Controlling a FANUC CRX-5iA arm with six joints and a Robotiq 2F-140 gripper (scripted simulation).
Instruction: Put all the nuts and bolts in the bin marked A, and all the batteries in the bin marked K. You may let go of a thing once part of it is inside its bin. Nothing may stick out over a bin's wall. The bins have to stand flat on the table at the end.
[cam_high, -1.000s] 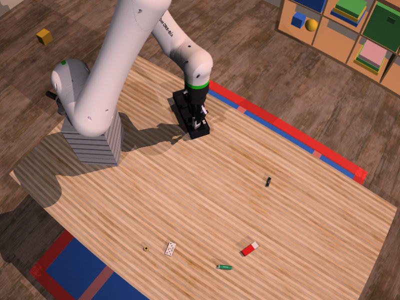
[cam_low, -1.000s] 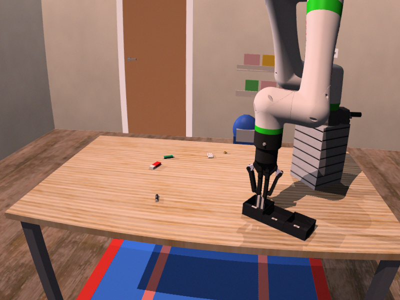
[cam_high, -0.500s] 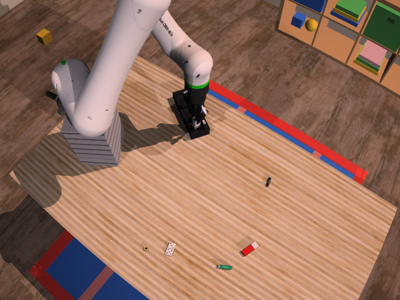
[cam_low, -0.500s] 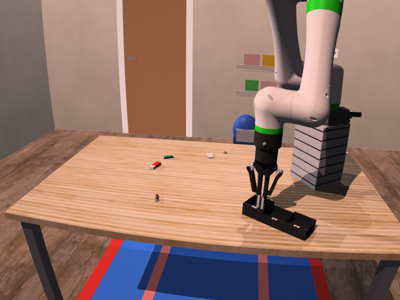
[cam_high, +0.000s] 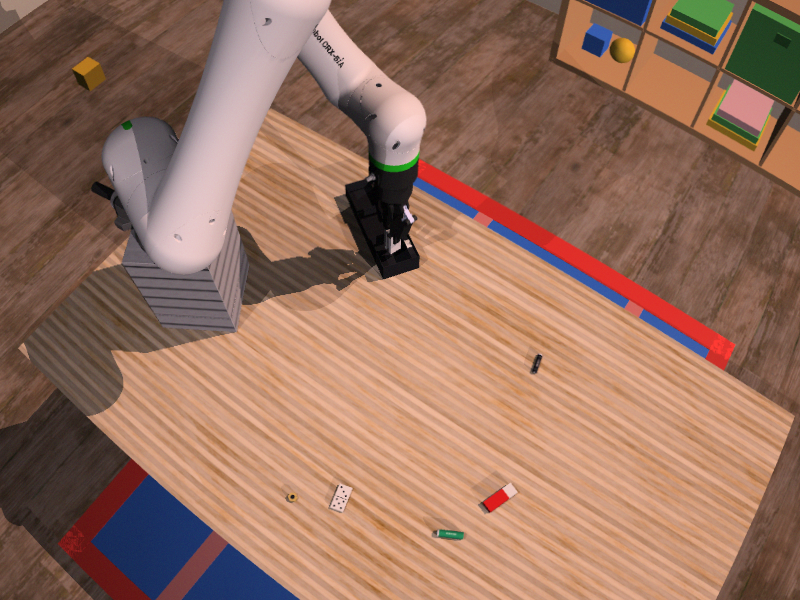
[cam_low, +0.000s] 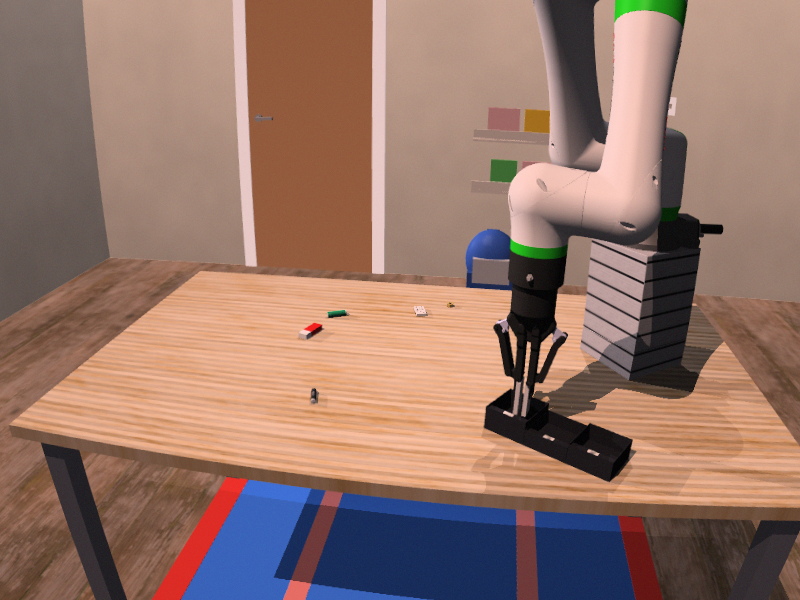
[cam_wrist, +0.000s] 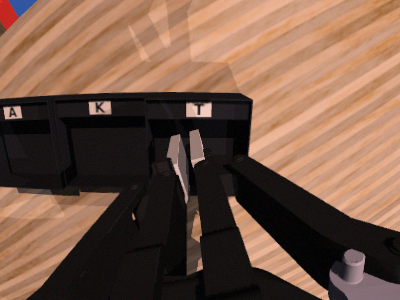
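My hand is 60 mm past the three joined black bins, 50 mm to the right of it and 40 mm above it. The rest, counted from my hand: dark battery 390 mm ahead, 100 mm to the right, 60 mm below; then white domino 530 mm to the right, 170 mm ahead, 60 mm below; then brass nut 570 mm to the right, 90 mm ahead, 60 mm below.
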